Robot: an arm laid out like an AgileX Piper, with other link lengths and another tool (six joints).
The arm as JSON. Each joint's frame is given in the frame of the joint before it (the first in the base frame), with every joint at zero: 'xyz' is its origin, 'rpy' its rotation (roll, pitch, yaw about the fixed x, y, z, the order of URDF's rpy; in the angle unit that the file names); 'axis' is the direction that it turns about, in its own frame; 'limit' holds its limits. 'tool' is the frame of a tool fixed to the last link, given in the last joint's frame.
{
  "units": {
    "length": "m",
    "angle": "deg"
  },
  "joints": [
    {
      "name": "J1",
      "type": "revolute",
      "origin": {
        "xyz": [
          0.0,
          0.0,
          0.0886
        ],
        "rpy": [
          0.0,
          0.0,
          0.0
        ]
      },
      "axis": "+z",
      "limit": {
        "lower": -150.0,
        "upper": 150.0
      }
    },
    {
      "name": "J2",
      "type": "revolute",
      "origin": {
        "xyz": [
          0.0,
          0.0,
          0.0
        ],
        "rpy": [
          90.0,
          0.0,
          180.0
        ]
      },
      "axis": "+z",
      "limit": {
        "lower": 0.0,
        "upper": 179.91
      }
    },
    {
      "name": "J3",
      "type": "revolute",
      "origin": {
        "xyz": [
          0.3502,
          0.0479,
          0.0
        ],
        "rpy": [
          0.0,
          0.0,
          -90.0
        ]
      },
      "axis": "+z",
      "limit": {
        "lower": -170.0,
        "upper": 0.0
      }
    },
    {
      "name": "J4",
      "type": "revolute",
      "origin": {
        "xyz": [
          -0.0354,
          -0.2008,
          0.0
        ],
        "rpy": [
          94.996,
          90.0,
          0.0
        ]
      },
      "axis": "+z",
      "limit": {
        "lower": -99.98,
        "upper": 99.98
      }
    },
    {
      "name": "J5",
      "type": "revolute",
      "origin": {
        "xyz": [
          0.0,
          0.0,
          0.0
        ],
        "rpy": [
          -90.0,
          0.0,
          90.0
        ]
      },
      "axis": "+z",
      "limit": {
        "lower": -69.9,
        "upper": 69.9
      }
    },
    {
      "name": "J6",
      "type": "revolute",
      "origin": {
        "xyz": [
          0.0,
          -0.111,
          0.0
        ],
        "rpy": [
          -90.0,
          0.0,
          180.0
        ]
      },
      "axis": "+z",
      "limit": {
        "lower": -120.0,
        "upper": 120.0
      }
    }
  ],
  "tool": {
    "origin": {
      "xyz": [
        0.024,
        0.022,
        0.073
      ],
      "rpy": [
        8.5,
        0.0,
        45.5
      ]
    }
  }
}
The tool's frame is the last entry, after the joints.
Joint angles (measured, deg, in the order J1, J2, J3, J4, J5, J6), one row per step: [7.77, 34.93, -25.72, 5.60, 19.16, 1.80]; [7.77, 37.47, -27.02, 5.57, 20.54, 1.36]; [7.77, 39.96, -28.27, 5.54, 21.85, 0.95]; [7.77, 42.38, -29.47, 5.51, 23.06, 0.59]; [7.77, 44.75, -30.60, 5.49, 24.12, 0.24]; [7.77, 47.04, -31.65, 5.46, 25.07, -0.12]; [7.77, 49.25, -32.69, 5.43, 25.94, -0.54]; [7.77, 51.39, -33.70, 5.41, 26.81, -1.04]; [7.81, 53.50, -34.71, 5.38, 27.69, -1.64]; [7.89, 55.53, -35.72, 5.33, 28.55, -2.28]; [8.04, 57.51, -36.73, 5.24, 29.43, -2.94]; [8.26, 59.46, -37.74, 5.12, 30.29, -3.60]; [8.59, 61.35, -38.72, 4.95, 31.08, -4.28]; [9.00, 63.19, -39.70, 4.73, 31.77, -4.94]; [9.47, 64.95, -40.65, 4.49, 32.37, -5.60]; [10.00, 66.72, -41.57, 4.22, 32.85, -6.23]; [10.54, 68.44, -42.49, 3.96, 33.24, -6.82]
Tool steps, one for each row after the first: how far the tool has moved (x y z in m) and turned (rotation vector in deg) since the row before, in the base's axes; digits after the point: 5 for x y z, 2 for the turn. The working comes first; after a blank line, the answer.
Tool pose at each row, in the base's axes (x y z in m, rotation vector in deg; the steps are taken from these numbers as rounded here): [0.12362, -0.00220, 0.27755, -111.89, 40.87, -72.94]; [0.13185, -0.00050, 0.27653, -114.46, 41.39, -70.93]; [0.13998, 0.00114, 0.27512, -116.92, 41.88, -68.90]; [0.14796, 0.00271, 0.27348, -119.22, 42.36, -66.90]; [0.15589, 0.00422, 0.27159, -121.36, 42.80, -64.95]; [0.16361, 0.00567, 0.26940, -123.40, 43.18, -63.07]; [0.17121, 0.00709, 0.26729, -125.34, 43.42, -61.31]; [0.17855, 0.00852, 0.26491, -127.26, 43.54, -59.55]; [0.18579, 0.01010, 0.26233, -129.21, 43.47, -57.79]; [0.19282, 0.01178, 0.25980, -131.11, 43.24, -56.08]; [0.19964, 0.01366, 0.25712, -133.02, 42.82, -54.35]; [0.20637, 0.01577, 0.25433, -134.89, 42.26, -52.63]; [0.21293, 0.01824, 0.25152, -136.74, 41.44, -50.96]; [0.21952, 0.02099, 0.24888, -138.49, 40.44, -49.41]; [0.22592, 0.02400, 0.24635, -140.14, 39.27, -47.97]; [0.23246, 0.02729, 0.24363, -141.72, 38.00, -46.59]; [0.23901, 0.03073, 0.24106, -143.16, 36.71, -45.33]

[0.00823, 0.00170, -0.00102, -0.76, 2.52, 0.31]; [0.00813, 0.00164, -0.00141, -0.72, 2.45, 0.32]; [0.00798, 0.00157, -0.00164, -0.66, 2.35, 0.30]; [0.00793, 0.00151, -0.00189, -0.60, 2.22, 0.29]; [0.00772, 0.00145, -0.00219, -0.60, 2.11, 0.29]; [0.00760, 0.00142, -0.00211, -0.63, 1.95, 0.33]; [0.00734, 0.00143, -0.00238, -0.66, 1.91, 0.40]; [0.00724, 0.00158, -0.00258, -0.72, 1.86, 0.51]; [0.00703, 0.00168, -0.00253, -0.75, 1.76, 0.60]; [0.00682, 0.00188, -0.00268, -0.79, 1.73, 0.72]; [0.00673, 0.00211, -0.00279, -0.79, 1.67, 0.80]; [0.00656, 0.00247, -0.00281, -0.84, 1.56, 0.95]; [0.00659, 0.00275, -0.00264, -0.84, 1.41, 1.03]; [0.00640, 0.00301, -0.00253, -0.84, 1.26, 1.11]; [0.00654, 0.00329, -0.00272, -0.83, 1.18, 1.15]; [0.00655, 0.00344, -0.00257, -0.79, 1.05, 1.13]
